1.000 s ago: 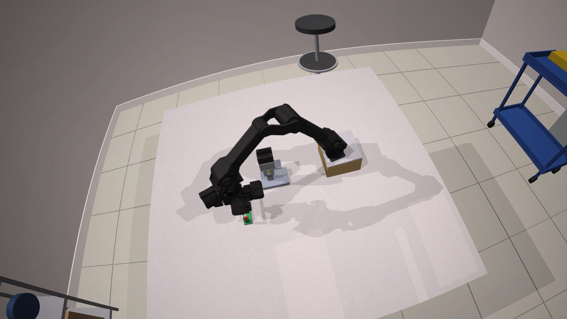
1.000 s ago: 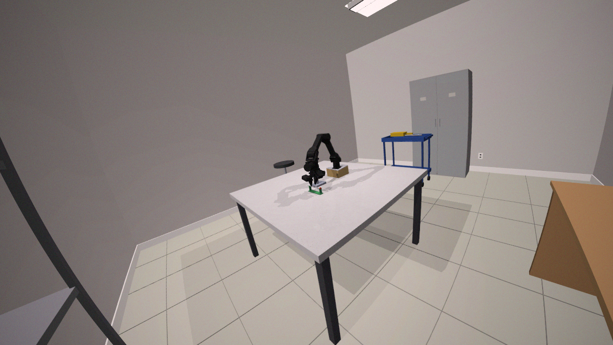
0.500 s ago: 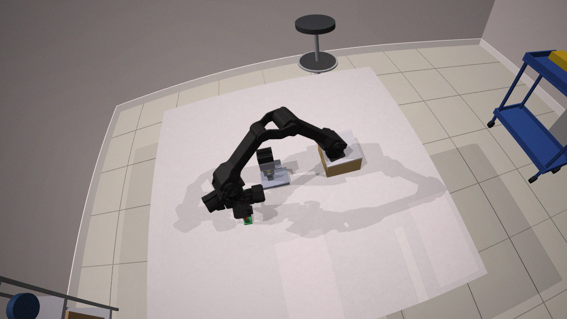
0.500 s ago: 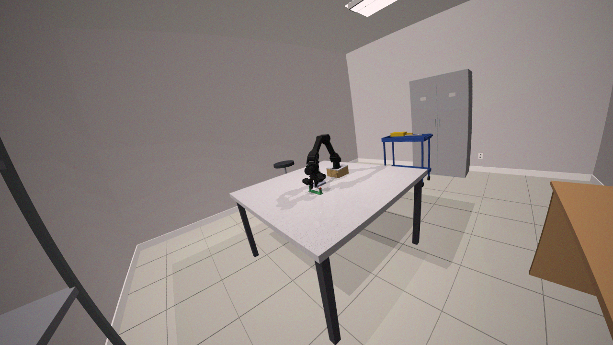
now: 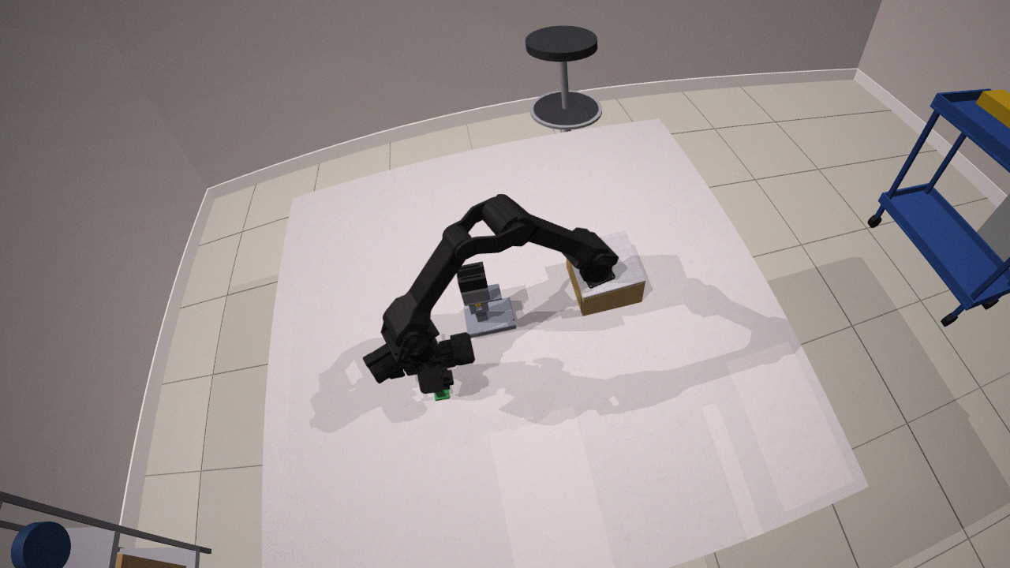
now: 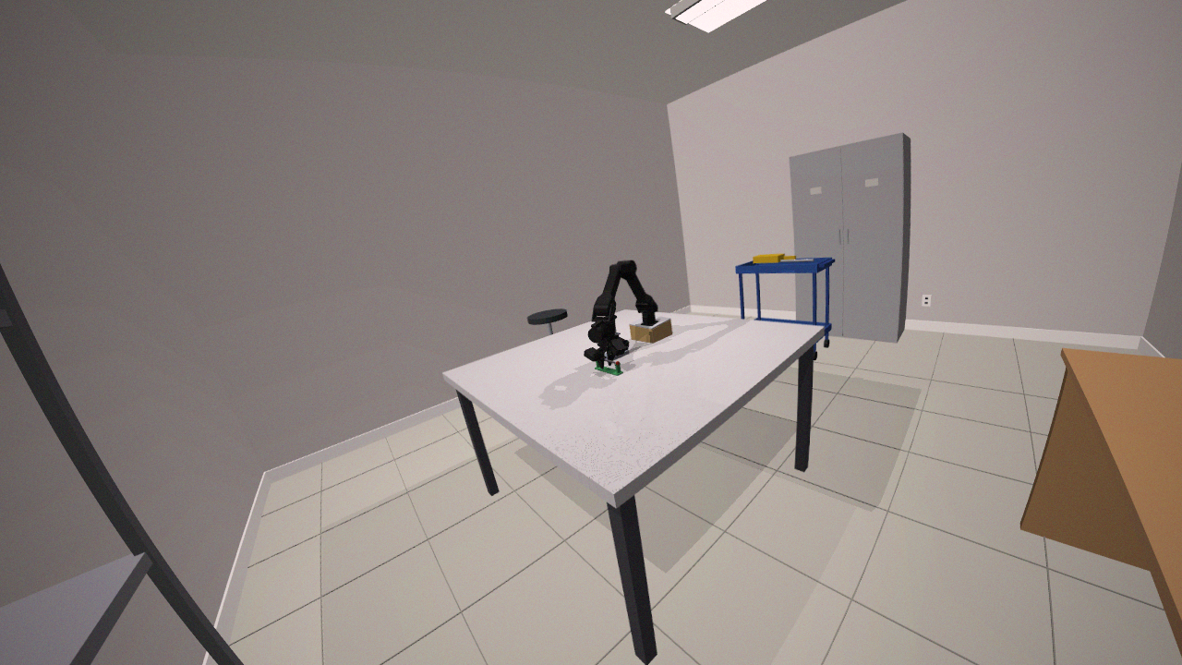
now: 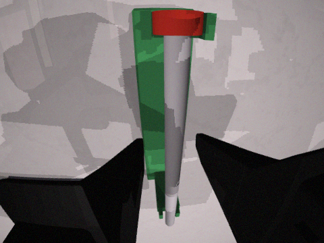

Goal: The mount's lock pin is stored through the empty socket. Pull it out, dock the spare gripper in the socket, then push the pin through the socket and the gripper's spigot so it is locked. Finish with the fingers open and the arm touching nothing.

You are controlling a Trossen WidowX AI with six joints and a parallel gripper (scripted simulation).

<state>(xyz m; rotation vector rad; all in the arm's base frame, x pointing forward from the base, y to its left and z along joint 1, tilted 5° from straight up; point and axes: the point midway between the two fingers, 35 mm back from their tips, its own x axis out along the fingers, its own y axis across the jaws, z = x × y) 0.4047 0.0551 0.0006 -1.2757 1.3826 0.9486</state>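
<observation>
Right now my gripper tip is 1 cm to the right of the green pin rest and 1 cm below it. From my gripper tip the other things lie so: spare gripper 14 cm behind, 8 cm to the right, 11 cm above; grey mount 14 cm behind, 8 cm to the right, 4 cm above.
</observation>
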